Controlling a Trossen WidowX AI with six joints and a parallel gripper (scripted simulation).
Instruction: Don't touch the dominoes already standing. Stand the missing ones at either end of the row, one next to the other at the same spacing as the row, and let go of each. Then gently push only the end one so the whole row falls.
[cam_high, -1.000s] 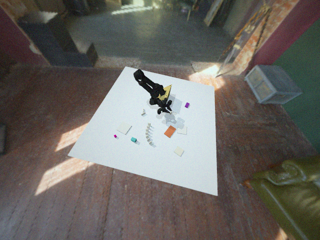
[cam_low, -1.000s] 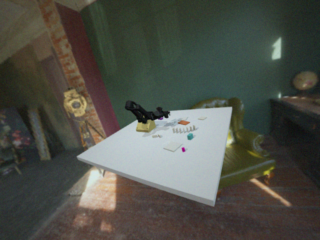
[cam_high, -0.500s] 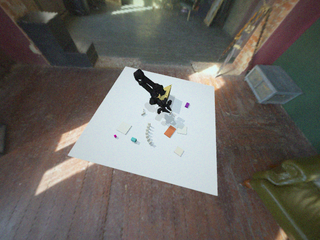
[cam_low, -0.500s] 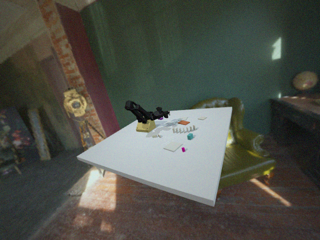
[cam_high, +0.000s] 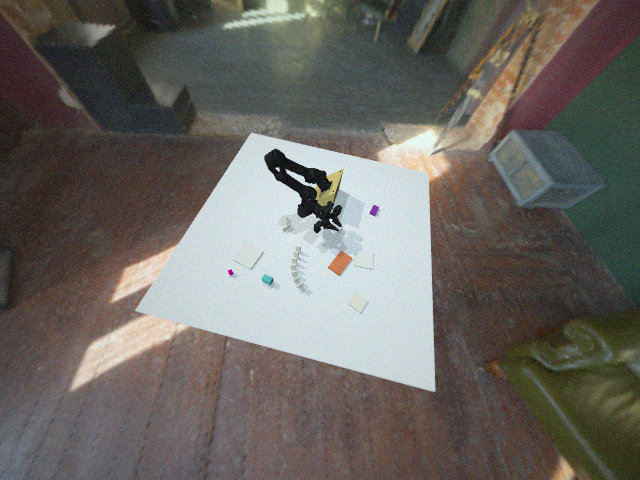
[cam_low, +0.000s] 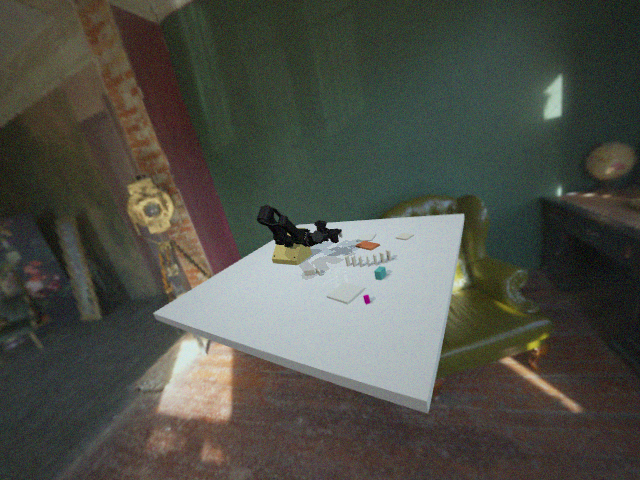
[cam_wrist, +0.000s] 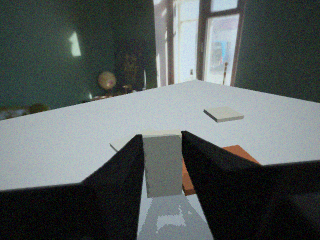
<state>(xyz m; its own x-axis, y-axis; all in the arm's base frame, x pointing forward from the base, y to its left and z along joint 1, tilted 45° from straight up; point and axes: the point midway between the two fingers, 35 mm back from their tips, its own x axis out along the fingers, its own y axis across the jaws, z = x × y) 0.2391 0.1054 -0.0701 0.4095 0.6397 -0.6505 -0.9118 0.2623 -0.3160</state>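
My gripper tip is 120 mm short of the orange tile, 120 mm above it and 50 mm to the right of it. From my gripper tip the other things lie so: teal block: 340 mm ahead, 250 mm to the right, 100 mm below; purple block: 280 mm behind, 150 mm to the left, 110 mm below; white tile: 400 mm to the right, 250 mm ahead, 120 mm below.
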